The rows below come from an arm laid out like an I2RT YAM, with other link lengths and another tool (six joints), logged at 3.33 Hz.
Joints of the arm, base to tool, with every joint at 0 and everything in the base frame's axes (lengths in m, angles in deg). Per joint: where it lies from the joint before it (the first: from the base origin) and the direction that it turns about. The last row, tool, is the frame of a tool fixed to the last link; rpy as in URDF.
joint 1: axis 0 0 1 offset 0 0 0.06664
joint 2: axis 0 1 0 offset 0.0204 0.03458 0.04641
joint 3: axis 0 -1 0 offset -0.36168 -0.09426 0
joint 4: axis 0 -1 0 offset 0.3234 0.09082 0.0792
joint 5: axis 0 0 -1 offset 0.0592 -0.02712 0.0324
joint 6: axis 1 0 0 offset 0.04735 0 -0.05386
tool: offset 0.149 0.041 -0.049 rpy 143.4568 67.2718 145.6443
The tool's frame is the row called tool.
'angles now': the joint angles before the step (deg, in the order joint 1, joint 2, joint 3, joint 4, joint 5, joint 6). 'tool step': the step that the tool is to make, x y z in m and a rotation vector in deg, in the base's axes. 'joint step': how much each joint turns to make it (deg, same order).
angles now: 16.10, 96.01, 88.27, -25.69, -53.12, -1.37
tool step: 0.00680, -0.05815, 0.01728, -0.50, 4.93, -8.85
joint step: -7.28, -3.37, 0.02, -6.51, 0.96, 2.26
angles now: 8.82, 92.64, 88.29, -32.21, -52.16, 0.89
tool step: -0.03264, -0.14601, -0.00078, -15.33, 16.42, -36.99
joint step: -12.57, -11.85, 0.07, -24.30, 27.80, 7.64
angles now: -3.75, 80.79, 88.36, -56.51, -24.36, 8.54
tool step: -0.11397, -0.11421, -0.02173, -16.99, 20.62, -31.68
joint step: -7.41, -8.17, 0.00, -25.03, 29.47, 10.07
